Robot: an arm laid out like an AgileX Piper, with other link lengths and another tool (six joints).
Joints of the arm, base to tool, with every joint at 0 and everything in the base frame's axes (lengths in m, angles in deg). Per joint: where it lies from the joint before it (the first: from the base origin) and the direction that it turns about. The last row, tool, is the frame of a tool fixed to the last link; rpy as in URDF.
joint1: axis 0 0 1 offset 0.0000 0.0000 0.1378
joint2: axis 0 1 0 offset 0.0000 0.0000 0.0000
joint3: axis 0 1 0 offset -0.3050 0.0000 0.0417
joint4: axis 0.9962 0 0.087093 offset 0.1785 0.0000 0.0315
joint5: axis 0 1 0 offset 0.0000 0.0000 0.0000
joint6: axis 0.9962 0 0.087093 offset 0.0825 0.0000 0.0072
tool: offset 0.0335 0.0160 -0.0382 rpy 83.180 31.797 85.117
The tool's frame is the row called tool.
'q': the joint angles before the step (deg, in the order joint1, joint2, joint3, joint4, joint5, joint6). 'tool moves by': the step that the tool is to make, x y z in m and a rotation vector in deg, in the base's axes. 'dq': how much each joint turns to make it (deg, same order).
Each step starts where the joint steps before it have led.
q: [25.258 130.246 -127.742 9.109 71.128 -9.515]
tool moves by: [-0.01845 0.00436 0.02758 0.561 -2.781 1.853]
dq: [1.930 -4.765 1.742 -0.752 0.273 0.072]
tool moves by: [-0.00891 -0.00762 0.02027 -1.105 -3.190 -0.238]
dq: [0.365 -3.638 1.057 -2.615 0.215 0.355]
